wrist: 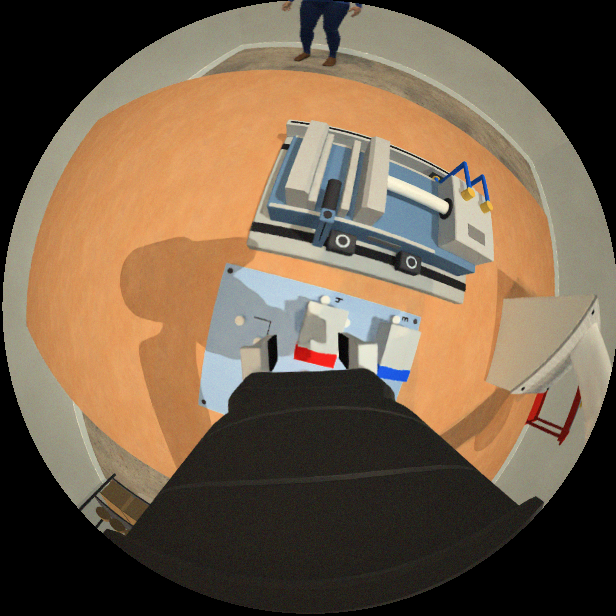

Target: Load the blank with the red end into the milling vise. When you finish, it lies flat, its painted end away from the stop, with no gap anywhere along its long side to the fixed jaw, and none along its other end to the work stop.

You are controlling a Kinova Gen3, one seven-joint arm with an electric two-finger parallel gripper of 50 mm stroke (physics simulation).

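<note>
The grey blank with the red end [317,339] lies on the pale blue mat [298,339], its red band nearest the camera. My gripper [308,351] is open, one finger on each side of that blank, not touching it as far as I can tell. The milling vise [367,206] stands beyond the mat on the orange table, its two grey jaws apart, a black work stop [331,198] between them at the near side.
A second grey blank with a blue end [398,355] lies on the mat just right of my right finger. A beige panel [545,350] stands at the right. A person's legs [321,28] are at the far side.
</note>
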